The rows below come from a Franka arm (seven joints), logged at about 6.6 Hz.
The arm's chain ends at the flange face. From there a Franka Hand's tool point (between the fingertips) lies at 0.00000 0.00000 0.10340 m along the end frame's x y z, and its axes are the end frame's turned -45 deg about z.
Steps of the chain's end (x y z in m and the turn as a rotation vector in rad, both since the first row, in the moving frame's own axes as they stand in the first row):
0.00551, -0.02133, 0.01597, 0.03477, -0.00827, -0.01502
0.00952, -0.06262, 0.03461, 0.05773, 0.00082, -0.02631
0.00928, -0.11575, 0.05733, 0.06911, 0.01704, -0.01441
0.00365, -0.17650, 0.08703, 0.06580, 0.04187, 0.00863
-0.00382, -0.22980, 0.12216, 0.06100, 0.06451, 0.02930
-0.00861, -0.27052, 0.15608, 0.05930, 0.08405, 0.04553
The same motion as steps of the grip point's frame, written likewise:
0.02089, -0.01435, 0.01590, 0.03043, 0.01874, -0.01502
0.05523, -0.04176, 0.03444, 0.04024, 0.04140, -0.02631
0.09468, -0.07913, 0.05707, 0.03682, 0.06092, -0.01441
0.13526, -0.12394, 0.08672, 0.01692, 0.07613, 0.00863
0.16895, -0.16480, 0.12175, -0.00248, 0.08875, 0.02930
0.19562, -0.19533, 0.15553, -0.01750, 0.10136, 0.04553

